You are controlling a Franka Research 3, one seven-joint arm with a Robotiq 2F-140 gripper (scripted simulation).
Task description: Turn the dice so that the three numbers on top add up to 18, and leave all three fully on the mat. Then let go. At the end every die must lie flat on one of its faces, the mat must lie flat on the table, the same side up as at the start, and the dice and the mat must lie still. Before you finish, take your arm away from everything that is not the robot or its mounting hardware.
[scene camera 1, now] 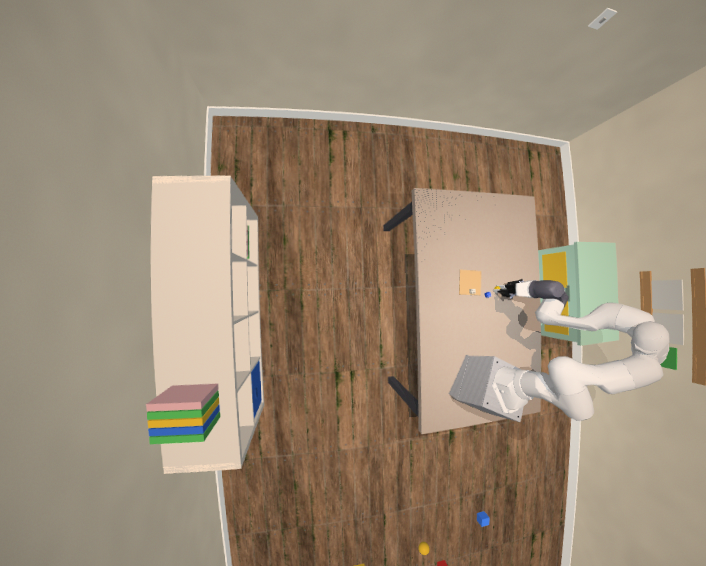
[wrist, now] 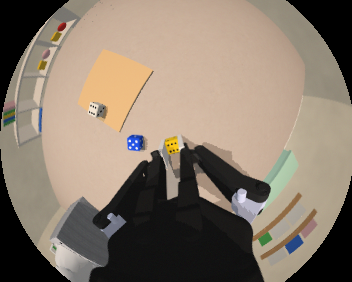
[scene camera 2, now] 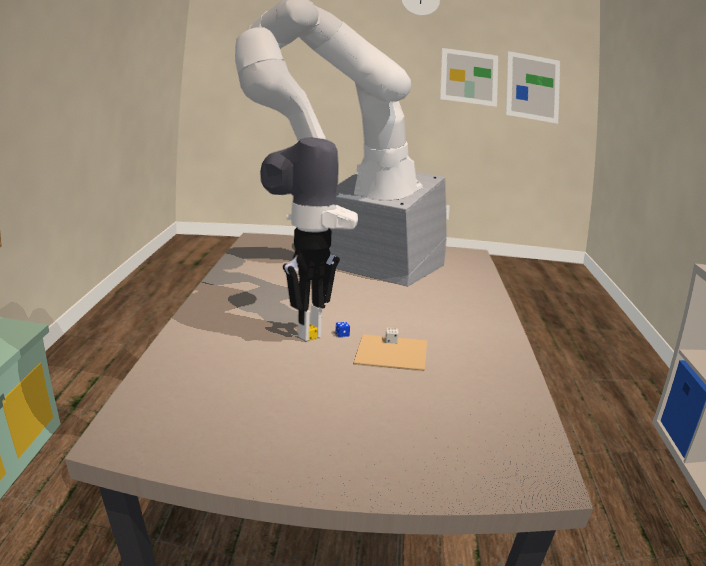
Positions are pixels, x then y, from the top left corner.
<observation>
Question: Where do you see a mat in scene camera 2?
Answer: At 410,354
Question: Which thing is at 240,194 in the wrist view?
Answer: The gripper.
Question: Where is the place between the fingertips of the gripper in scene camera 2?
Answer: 309,336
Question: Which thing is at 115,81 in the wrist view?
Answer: A mat.
</observation>
